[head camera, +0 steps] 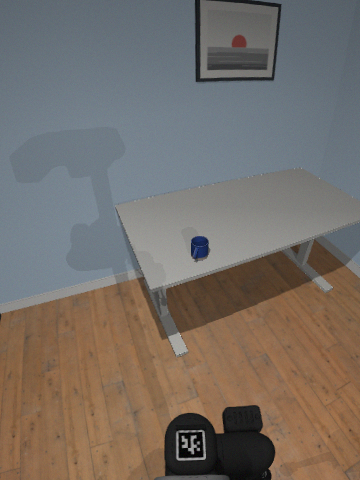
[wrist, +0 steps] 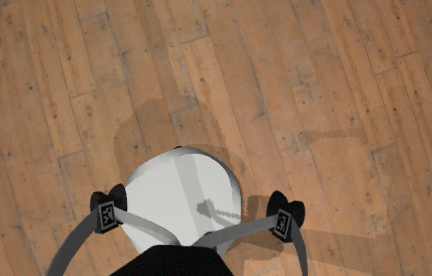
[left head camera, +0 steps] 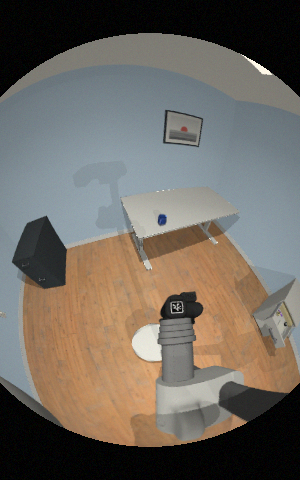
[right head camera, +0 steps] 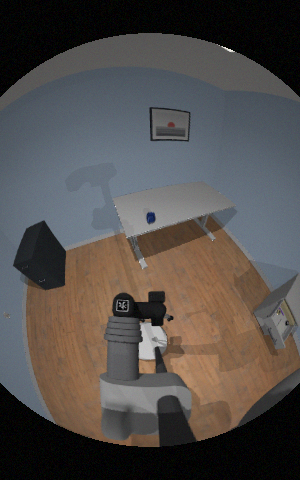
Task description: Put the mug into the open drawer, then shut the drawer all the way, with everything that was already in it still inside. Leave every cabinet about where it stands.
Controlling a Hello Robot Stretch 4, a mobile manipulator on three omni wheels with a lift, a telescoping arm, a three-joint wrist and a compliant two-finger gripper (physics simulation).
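Where they show: hand, tool point: [wrist: 197,208]; robot's base, link origin: [wrist: 185,200] [left head camera: 151,341] [right head camera: 146,339].
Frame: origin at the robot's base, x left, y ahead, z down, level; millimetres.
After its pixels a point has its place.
Observation:
A blue mug [head camera: 199,247] {x -70, y 1018, z -772 mm} [left head camera: 162,219] {x -75, y 1017, z -767 mm} [right head camera: 151,217] {x -84, y 1019, z -766 mm} stands upright on the grey-white table [head camera: 250,210] {x -405, y 1448, z -692 mm} [left head camera: 190,202] {x -487, y 1480, z -692 mm} [right head camera: 180,200] {x -448, y 1430, z -692 mm}, near its front left part. My gripper [wrist: 196,214] {x -87, y 169, z -809 mm} is open and empty in the wrist view, pointing down over the white round robot base, well apart from the mug. In the head view the wrist hides the fingers. The open drawer [left head camera: 280,322] {x -1358, y -150, z -501 mm} [right head camera: 280,325] {x -1331, y -185, z -501 mm} belongs to a light grey cabinet [left head camera: 280,300] {x -1408, y 97, z -544 mm} [right head camera: 277,297] {x -1483, y 125, z -433 mm} at the right edge; small items, one purple and one dark, lie in it.
A dark cabinet [left head camera: 42,255] {x 1234, y 694, z -553 mm} [right head camera: 42,257] {x 1243, y 721, z -525 mm} stands at the left by the wall. The table legs [head camera: 172,335] {x 87, y 1060, z -6 mm} reach the wooden floor [head camera: 90,390] {x 566, y 697, z 28 mm} with splayed feet. The robot's round base [left head camera: 145,342] {x 70, y 0, z -187 mm} [right head camera: 152,345] {x -63, y -49, z -187 mm} [wrist: 165,200] {x 48, y 38, z -187 mm} is below the arm. A framed picture [head camera: 239,62] {x -367, y 1883, z -1473 mm} hangs above the table.

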